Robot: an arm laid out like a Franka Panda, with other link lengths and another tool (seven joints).
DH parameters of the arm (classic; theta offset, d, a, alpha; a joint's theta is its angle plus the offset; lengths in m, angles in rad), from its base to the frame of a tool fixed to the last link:
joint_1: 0 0.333 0 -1.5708
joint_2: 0 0 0 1.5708
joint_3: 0 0.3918 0.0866 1.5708
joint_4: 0 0 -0.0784 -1.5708
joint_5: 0 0.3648 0 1.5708
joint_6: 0 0 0.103 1.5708
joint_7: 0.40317 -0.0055 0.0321 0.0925
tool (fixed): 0 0.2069 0 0
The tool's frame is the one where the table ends.
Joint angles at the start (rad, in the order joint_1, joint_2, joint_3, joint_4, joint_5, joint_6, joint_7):
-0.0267 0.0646 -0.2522 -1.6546 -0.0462 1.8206 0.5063
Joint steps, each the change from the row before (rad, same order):
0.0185 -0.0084 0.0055 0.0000 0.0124 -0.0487 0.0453
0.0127 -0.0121 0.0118 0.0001 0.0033 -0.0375 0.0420
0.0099 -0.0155 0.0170 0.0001 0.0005 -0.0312 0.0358
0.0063 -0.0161 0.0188 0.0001 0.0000 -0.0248 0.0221
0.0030 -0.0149 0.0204 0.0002 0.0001 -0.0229 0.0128
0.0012 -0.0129 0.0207 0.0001 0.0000 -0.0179 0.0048
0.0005 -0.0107 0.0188 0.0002 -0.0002 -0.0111 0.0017
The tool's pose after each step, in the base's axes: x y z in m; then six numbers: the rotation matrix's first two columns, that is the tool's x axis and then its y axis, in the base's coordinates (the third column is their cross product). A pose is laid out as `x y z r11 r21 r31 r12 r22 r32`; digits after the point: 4 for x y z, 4 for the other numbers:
0.6047 -0.1757 0.5562 0.3576 -0.9309 0.0746 -0.9241 -0.3642 -0.1158
0.5982 -0.1603 0.5579 0.3407 -0.9386 0.0540 -0.9333 -0.3446 -0.1012
0.5919 -0.1443 0.5627 0.3318 -0.9424 0.0416 -0.9380 -0.3343 -0.0917
0.5862 -0.1295 0.5687 0.3341 -0.9419 0.0339 -0.9379 -0.3358 -0.0866
0.5808 -0.1157 0.5743 0.3437 -0.9387 0.0275 -0.9352 -0.3448 -0.0815
0.5763 -0.1027 0.5794 0.3593 -0.9329 0.0234 -0.9297 -0.3600 -0.0781
0.5733 -0.0915 0.5841 0.3754 -0.9266 0.0225 -0.9233 -0.3760 -0.0784

